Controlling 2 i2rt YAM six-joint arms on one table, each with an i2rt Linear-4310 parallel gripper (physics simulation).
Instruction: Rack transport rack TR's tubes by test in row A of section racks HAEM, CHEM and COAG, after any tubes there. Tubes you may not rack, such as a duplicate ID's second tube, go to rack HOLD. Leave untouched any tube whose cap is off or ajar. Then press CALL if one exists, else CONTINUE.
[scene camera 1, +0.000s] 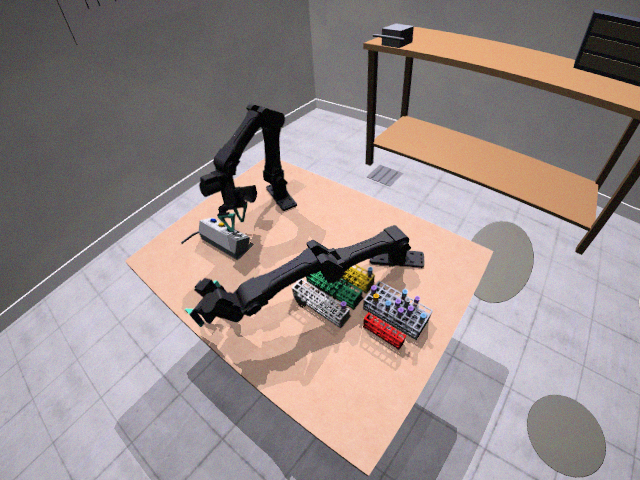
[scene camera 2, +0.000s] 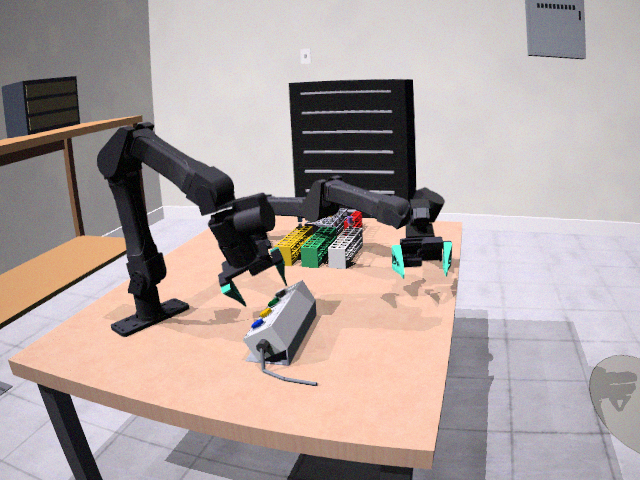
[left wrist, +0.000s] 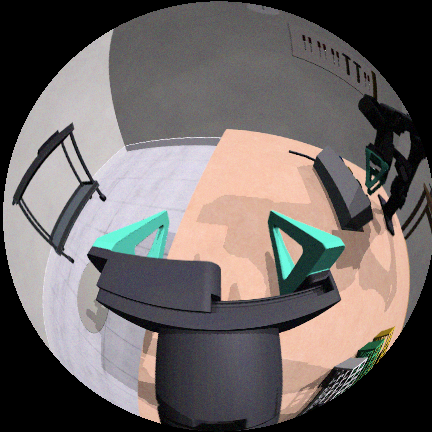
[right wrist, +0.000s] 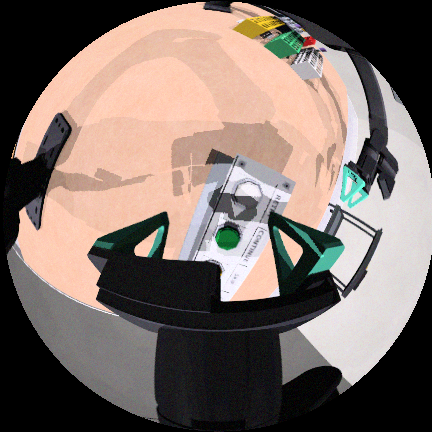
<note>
My left gripper (scene camera 2: 425, 275) is open, with nothing in its grasp. My right gripper (scene camera 2: 266, 295) is open, with nothing in its grasp. Further things: a grey button box (scene camera 2: 275, 337).
My left gripper is seen too in the right wrist view (right wrist: 345, 203). My right gripper shows as well in the left wrist view (left wrist: 367, 190). The grey button box also shows in scene camera 1 (scene camera 1: 214, 232), in the left wrist view (left wrist: 352, 207) and in the right wrist view (right wrist: 217, 206).
</note>
